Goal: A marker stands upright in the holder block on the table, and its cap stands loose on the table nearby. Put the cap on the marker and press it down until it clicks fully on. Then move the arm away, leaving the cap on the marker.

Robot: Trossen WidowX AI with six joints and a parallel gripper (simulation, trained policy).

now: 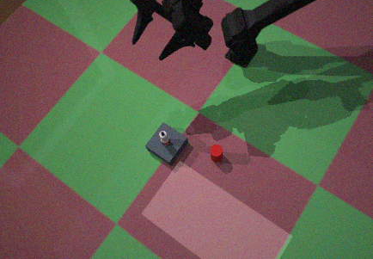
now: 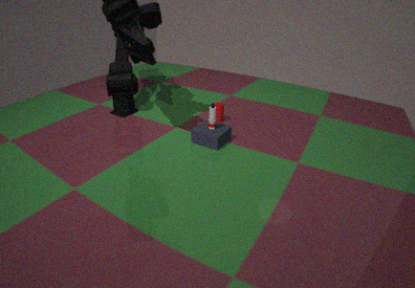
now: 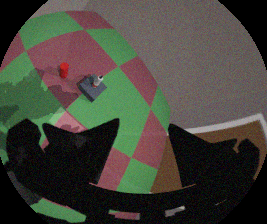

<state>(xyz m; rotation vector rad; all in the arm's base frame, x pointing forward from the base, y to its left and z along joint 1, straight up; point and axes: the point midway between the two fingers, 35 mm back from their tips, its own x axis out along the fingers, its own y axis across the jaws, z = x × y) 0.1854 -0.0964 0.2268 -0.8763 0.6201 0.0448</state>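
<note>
The red cap is 20 cm to the left of my gripper tip, 18 cm below it and 6 cm ahead of it. The rest, counted from my gripper tip: grey holder block: 19 cm below, 10 cm ahead, 9 cm to the left.
</note>
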